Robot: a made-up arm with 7 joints. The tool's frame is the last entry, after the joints.
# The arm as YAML. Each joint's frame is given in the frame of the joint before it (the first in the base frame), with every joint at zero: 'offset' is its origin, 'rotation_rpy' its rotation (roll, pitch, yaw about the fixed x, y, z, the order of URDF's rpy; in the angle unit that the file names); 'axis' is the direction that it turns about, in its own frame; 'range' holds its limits. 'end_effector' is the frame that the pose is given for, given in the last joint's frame.
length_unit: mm
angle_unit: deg
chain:
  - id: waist
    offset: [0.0, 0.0, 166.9]
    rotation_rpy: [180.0, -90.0, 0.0]
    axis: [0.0, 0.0, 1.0]
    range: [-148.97, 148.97]
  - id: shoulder
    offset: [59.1, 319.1, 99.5]
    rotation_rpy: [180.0, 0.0, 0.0]
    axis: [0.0, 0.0, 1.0]
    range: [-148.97, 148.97]
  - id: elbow
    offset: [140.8, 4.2, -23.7]
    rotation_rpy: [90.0, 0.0, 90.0]
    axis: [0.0, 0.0, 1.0]
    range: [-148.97, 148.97]
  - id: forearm
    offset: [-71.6, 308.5, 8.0]
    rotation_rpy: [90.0, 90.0, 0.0]
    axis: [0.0, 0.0, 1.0]
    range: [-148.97, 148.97]
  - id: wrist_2
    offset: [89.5, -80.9, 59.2]
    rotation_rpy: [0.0, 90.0, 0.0]
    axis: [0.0, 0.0, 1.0]
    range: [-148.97, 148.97]
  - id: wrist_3
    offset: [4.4, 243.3, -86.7]
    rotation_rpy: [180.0, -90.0, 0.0]
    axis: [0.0, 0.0, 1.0]
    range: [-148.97, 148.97]
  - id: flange
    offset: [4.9, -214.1, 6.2]
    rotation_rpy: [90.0, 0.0, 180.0]
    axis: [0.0, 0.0, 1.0]
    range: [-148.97, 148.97]
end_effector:
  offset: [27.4, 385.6, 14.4]
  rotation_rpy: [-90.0, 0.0, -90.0]
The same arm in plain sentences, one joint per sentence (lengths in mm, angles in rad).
The arm has seven revolute joints in a row. What follows holds with every joint at zero, and every direction is one of the base frame's.
Joint 1 is mounted 166.9 mm along +z from the base frame's origin and turns about +x, from -2.6 to 2.6 rad.
Joint 2 is mounted 99.5 mm along +x and 319.1 mm along -y and 59.1 mm along +z from joint 1 and turns about -x, from -2.6 to 2.6 rad.
Joint 3 is mounted 23.7 mm along +x and 4.2 mm along +y and 140.8 mm along +z from joint 2 and turns about +z, from -2.6 to 2.6 rad.
Joint 4 is mounted 308.5 mm along -x and 71.6 mm along -y and 8 mm along +z from joint 3 and turns about +x, from -2.6 to 2.6 rad.
Joint 5 is mounted 59.2 mm along +x and 80.9 mm along -y and 89.5 mm along -z from joint 4 and turns about -z, from -2.6 to 2.6 rad.
Joint 6 is mounted 4.4 mm along -x and 243.3 mm along +y and 86.7 mm along +z from joint 5 and turns about -x, from -2.6 to 2.6 rad.
Joint 7 is mounted 6.2 mm along -x and 214.1 mm along +y and 4.9 mm along -z from joint 6 and turns about -y, from -2.6 to 2.6 rad.
The tool frame, which is the frame that the pose is given for, is mounted 385.6 mm along -x and 14.4 mm along -y and 27.4 mm along +z from joint 7; its axes are parallel to the base frame's.

